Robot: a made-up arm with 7 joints.
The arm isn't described. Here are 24 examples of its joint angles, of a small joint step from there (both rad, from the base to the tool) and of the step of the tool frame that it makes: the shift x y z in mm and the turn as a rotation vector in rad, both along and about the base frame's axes.
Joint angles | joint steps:
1: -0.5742 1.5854 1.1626 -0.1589 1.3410 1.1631 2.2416 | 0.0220 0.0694 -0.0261 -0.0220 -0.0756 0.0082 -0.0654
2: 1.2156 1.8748 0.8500 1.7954 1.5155 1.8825 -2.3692 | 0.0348 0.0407 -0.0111 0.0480 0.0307 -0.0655 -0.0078
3: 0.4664 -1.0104 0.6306 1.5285 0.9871 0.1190 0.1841 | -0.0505 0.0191 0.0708 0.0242 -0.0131 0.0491 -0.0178
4: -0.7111 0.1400 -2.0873 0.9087 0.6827 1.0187 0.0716 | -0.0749 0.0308 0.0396 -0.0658 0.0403 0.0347 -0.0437
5: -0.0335 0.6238 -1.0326 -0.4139 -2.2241 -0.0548 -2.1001 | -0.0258 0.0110 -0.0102 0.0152 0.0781 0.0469 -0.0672
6: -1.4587 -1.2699 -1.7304 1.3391 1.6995 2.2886 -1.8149 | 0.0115 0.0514 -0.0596 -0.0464 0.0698 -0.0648 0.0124
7: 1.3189 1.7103 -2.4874 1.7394 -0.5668 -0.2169 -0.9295 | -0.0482 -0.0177 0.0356 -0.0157 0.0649 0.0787 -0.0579
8: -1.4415 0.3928 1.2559 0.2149 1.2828 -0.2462 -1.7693 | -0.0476 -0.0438 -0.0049 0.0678 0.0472 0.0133 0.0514
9: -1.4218 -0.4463 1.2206 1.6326 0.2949 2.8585 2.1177 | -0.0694 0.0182 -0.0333 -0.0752 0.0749 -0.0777 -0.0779
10: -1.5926 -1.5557 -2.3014 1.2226 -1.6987 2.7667 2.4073 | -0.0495 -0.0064 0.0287 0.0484 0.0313 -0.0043 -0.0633
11: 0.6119 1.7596 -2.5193 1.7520 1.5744 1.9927 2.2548 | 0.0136 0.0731 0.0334 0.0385 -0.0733 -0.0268 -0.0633
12: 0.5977 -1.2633 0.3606 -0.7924 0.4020 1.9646 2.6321 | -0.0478 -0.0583 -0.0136 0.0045 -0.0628 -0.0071 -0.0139
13: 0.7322 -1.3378 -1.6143 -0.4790 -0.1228 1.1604 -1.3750 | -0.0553 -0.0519 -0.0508 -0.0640 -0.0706 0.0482 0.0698
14: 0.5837 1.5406 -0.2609 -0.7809 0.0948 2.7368 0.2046 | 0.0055 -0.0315 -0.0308 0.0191 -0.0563 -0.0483 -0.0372
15: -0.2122 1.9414 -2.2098 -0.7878 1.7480 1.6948 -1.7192 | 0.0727 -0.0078 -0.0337 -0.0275 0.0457 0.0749 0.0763
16: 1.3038 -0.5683 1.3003 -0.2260 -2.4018 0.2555 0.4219 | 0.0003 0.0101 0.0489 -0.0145 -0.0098 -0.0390 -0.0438
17: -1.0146 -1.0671 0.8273 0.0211 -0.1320 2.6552 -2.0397 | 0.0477 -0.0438 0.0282 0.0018 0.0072 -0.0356 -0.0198
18: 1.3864 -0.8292 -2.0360 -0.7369 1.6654 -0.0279 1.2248 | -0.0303 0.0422 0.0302 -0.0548 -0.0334 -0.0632 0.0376
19: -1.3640 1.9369 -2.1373 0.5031 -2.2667 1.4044 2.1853 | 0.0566 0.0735 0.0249 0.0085 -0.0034 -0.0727 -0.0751
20: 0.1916 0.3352 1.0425 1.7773 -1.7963 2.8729 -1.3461 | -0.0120 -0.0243 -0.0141 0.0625 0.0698 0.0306 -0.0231
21: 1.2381 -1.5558 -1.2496 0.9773 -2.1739 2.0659 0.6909 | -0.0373 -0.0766 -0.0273 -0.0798 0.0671 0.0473 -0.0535
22: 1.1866 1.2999 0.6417 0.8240 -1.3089 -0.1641 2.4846 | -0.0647 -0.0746 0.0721 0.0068 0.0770 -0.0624 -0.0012
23: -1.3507 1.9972 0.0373 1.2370 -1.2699 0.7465 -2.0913 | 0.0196 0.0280 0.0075 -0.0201 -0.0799 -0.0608 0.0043
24: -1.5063 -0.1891 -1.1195 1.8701 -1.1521 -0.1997 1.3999 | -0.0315 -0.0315 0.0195 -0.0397 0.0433 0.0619 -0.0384
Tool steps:
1: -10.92 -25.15 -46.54 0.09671 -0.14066 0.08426
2: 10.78 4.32 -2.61 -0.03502 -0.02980 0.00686
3: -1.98 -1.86 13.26 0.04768 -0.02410 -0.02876
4: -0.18 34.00 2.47 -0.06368 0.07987 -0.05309
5: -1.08 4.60 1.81 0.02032 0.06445 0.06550
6: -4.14 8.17 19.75 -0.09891 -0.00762 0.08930
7: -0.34 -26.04 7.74 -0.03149 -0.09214 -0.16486
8: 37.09 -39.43 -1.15 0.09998 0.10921 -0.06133
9: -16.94 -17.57 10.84 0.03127 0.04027 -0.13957
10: -24.14 15.93 -1.66 0.00663 -0.03364 -0.03665
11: 25.11 7.49 -11.36 -0.06297 -0.10742 0.12882
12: 5.77 -7.25 -10.92 -0.09040 0.04841 -0.11132
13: 2.81 -8.09 -51.72 -0.07973 -0.01411 0.04935
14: -3.97 3.78 4.46 0.01049 0.10153 0.09080
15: -10.29 -40.94 12.18 -0.08823 0.06633 0.03625
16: 11.51 -7.37 -0.77 -0.03113 0.05779 0.02082
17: 24.05 -8.23 -14.62 0.07901 0.03130 0.06966
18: -5.06 -16.35 8.19 0.00435 -0.03832 -0.05144
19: -20.27 -30.78 -36.44 -0.05528 -0.09673 0.05525
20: 24.35 3.91 3.62 -0.02500 0.10557 -0.00931
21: 0.94 -3.44 -22.62 -0.05344 0.05192 0.03973
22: -22.32 49.62 33.40 -0.16641 0.00912 0.01619
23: -7.44 1.94 -15.76 -0.01623 -0.09590 0.00425
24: -3.86 -6.20 6.85 -0.04243 -0.01896 0.04170
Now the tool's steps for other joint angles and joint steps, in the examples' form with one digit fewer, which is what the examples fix.
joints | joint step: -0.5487 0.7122 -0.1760 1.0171 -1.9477 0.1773 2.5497 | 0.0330 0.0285 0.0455 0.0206 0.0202 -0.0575 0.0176
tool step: -7.5 7.8 -3.6 -0.0091 -0.0542 0.0727
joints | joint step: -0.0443 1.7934 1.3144 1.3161 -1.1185 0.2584 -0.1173 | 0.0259 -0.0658 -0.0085 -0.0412 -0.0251 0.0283 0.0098
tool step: -20.2 -21.3 26.0 -0.0153 0.0238 0.0764
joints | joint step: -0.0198 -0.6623 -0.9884 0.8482 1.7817 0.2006 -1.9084 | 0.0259 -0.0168 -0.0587 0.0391 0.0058 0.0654 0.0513
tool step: -13.7 -10.8 -8.2 0.0331 0.0292 -0.1124
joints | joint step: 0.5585 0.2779 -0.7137 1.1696 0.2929 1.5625 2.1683 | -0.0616 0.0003 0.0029 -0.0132 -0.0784 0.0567 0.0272
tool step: -25.4 1.3 5.9 -0.0436 -0.0541 -0.1113
